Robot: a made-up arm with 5 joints.
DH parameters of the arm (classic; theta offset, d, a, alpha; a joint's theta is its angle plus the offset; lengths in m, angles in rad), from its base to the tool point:
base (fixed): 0 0 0.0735 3.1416
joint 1: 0 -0.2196 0.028 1.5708
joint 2: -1.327 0 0.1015 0
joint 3: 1.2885 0 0.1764 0
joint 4: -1.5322 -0.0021 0 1.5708
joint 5: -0.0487 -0.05 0 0
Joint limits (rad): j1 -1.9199..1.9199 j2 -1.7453..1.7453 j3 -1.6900..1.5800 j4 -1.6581..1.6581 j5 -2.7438..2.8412
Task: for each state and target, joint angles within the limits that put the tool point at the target. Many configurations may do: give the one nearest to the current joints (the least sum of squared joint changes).
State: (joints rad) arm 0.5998 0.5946 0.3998 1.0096 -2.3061
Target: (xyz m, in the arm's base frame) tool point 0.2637 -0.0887 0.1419
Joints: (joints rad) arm 0.4264 0.3649 0.3648 1.0852 -2.3061
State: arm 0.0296 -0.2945 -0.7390 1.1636 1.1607
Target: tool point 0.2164 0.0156 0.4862
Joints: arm -0.1234 -0.2853 -0.8386 1.0579 1.1607
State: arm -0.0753 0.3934 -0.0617 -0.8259 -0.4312
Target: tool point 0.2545 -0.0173 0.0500
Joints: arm 0.0837 0.9272 0.5457 -0.7158 -0.4312
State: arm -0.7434 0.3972 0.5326 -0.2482 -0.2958
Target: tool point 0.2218 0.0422 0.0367
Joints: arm -0.2908 0.9164 0.5826 -0.2057 -0.2958
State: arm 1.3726 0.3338 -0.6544 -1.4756 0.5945
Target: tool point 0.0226 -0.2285 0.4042
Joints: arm 1.7810 0.3101 -0.5648 -1.6458 0.5945
